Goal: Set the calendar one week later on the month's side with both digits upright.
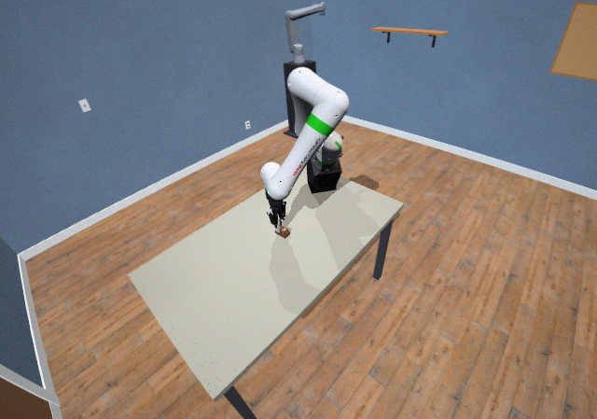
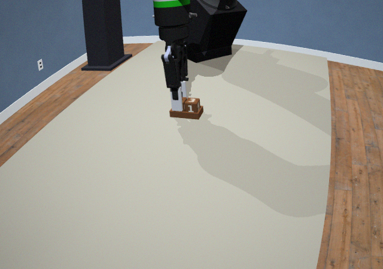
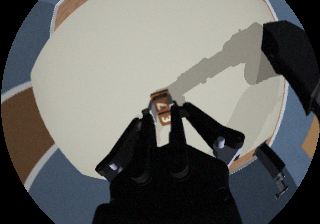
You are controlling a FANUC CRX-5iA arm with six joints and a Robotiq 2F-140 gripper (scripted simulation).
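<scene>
Now: the brown wooden tray 20 mm to the left of my hand and 40 mm below it.
</scene>
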